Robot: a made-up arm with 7 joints.
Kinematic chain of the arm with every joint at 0, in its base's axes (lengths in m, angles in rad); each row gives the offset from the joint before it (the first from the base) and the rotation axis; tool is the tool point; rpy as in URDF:
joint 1: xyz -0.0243 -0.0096 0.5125 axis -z
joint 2: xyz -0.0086 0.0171 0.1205 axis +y
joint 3: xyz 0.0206 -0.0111 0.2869 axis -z
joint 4: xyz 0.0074 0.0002 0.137 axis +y
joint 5: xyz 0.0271 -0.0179 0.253 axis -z
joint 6: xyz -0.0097 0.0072 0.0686 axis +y
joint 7: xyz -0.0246 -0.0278 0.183 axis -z
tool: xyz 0.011 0.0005 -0.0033 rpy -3.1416 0 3.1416
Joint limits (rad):
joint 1: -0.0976..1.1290
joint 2: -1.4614..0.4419
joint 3: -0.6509..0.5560
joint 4: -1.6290..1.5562
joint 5: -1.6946..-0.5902
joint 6: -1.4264..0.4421
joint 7: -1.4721..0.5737
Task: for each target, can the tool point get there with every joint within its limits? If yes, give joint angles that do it. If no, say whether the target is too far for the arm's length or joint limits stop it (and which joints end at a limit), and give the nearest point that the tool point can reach.
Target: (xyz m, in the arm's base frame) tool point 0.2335 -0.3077 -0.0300
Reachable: no: joint limits stop it (at a limit: joint 1, joint 2, joint 4, joint 5, joint 7) | nearest point -0.3469 -0.2243 0.3126 | short by 0.679 m
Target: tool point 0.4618 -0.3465 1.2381
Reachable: yes | joints 0.8386 0.2706 -0.4355 0.7989 -1.5198 -0.0013 0.1692
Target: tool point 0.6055 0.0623 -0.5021
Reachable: no: too far | nearest point -0.0304 0.4226 0.2546 | short by 1.052 m
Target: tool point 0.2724 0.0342 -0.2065
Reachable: no: joint limits stop it (at a limit: joint 1, joint 2, joint 4, joint 5, joint 7) | nearest point -0.0477 0.3857 0.2642 | short by 0.669 m
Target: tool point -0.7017 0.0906 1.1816
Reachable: yes | joints 0.3855 -1.2796 0.4094 0.6784 -1.4951 0.0809 -0.1710
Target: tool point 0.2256 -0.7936 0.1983
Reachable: no: joint limits stop it (at a limit: joint 1, joint 2, joint 4, joint 5, joint 6, joint 7) | nearest point 0.1832 -0.5809 0.7242 | short by 0.569 m
